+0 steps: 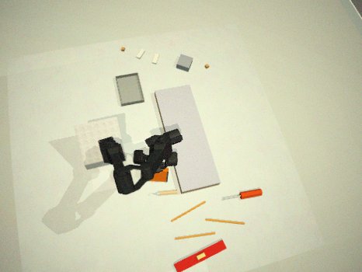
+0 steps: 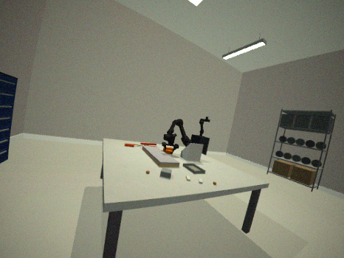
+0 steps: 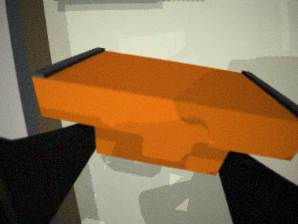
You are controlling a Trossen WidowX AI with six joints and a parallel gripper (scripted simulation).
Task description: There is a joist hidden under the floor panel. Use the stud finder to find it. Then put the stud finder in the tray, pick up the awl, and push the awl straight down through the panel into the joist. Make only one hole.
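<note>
Right now my gripper tip is 1 cm past the awl, 11 cm to the left of it and 2 cm above it. Also, from my gripper tip: red level: 7 cm ahead, 42 cm to the right, 1 cm below; then small light: 2 cm behind, 2 cm to the left, 1 cm below; then orange stud finder: 1 cm behind.
</note>
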